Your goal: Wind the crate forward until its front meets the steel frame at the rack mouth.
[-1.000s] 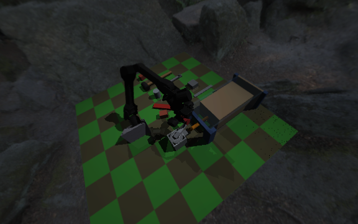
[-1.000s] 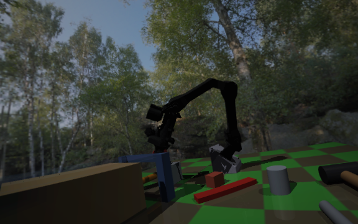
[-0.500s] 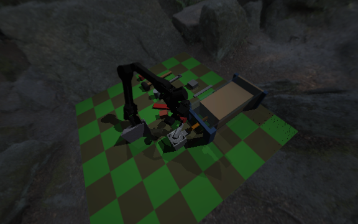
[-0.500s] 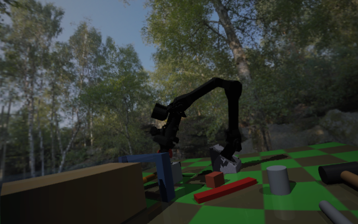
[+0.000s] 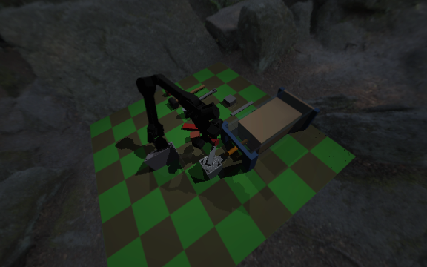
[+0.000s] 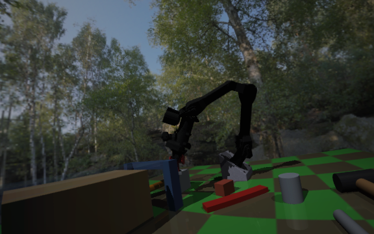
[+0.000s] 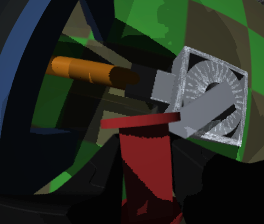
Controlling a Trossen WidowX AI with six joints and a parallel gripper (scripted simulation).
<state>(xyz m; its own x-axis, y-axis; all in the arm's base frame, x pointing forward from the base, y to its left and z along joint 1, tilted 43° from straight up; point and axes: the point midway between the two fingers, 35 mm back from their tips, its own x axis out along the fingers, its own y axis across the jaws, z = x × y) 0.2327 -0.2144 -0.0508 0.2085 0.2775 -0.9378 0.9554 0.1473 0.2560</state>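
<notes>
My gripper tip is 30 mm past the winch handle, 10 mm to the left of it and 30 mm above it. The rest, counted from my gripper tip: winch: 100 mm behind, 60 mm to the right, 100 mm below; blue steel frame: 80 mm ahead, 60 mm to the right, 30 mm below; red grip: 10 mm to the left.
</notes>
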